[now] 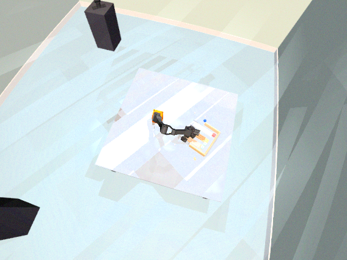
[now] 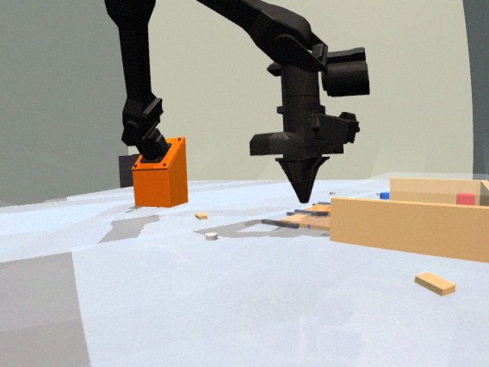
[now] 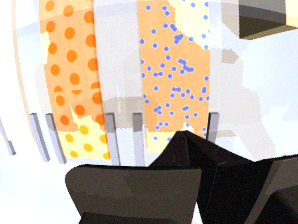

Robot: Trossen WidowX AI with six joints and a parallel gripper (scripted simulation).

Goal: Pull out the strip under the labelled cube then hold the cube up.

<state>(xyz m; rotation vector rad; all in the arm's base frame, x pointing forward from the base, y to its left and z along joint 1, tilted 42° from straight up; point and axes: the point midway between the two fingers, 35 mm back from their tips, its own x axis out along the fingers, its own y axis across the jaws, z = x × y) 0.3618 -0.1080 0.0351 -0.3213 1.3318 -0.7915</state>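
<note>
Right now the orange-dotted yellow strip is 11 cm ahead of my gripper tip, 6 cm to the left of it and 3 cm below it.
</note>
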